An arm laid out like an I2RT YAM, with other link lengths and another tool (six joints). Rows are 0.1 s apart.
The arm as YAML. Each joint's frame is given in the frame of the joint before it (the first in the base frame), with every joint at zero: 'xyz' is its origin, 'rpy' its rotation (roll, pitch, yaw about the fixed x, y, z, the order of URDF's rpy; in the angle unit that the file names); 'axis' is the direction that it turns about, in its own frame. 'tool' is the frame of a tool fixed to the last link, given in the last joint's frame.
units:
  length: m
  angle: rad
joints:
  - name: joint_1
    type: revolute
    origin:
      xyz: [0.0, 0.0, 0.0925]
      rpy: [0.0, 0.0, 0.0]
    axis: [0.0, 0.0, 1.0]
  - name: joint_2
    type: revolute
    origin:
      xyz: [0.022, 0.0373, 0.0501]
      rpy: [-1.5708, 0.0, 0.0]
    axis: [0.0, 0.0, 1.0]
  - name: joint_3
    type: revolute
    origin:
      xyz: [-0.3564, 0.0, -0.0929]
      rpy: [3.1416, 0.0, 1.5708]
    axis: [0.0, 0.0, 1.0]
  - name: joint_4
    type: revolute
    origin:
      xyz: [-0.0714, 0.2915, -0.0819]
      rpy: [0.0, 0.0, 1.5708]
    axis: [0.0, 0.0, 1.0]
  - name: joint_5
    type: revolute
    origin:
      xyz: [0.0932, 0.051, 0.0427]
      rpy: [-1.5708, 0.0, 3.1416]
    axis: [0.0, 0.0, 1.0]
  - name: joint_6
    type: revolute
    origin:
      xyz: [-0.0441, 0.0, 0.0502]
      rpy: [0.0, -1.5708, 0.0]
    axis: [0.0, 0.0, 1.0]
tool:
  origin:
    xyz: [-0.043, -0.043, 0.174]
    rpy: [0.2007, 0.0, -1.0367]
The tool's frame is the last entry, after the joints.
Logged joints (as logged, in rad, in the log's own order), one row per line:
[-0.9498, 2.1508, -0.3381, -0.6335, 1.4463, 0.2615]
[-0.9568, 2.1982, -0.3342, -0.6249, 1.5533, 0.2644]
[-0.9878, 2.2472, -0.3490, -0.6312, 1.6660, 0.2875]
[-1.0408, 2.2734, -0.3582, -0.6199, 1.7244, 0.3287]
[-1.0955, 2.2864, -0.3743, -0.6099, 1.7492, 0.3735]
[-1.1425, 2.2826, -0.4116, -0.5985, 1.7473, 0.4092]
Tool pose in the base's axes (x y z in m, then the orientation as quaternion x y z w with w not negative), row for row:
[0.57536, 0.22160, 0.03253, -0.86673, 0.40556, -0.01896, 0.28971]
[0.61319, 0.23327, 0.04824, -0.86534, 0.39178, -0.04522, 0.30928]
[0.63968, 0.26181, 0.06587, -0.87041, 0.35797, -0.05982, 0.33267]
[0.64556, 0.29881, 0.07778, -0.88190, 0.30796, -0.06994, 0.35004]
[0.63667, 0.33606, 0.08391, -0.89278, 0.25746, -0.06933, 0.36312]
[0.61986, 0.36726, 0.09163, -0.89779, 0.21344, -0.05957, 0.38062]
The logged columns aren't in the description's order. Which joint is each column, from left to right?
Columns, left to right: joint_6, joint_2, joint_5, joint_4, joint_3, joint_1.
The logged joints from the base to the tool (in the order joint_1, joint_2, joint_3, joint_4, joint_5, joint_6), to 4 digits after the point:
[0.2615, 2.1508, 1.4463, -0.6335, -0.3381, -0.9498]
[0.2644, 2.1982, 1.5533, -0.6249, -0.3342, -0.9568]
[0.2875, 2.2472, 1.6660, -0.6312, -0.3490, -0.9878]
[0.3287, 2.2734, 1.7244, -0.6199, -0.3582, -1.0408]
[0.3735, 2.2864, 1.7492, -0.6099, -0.3743, -1.0955]
[0.4092, 2.2826, 1.7473, -0.5985, -0.4116, -1.1425]

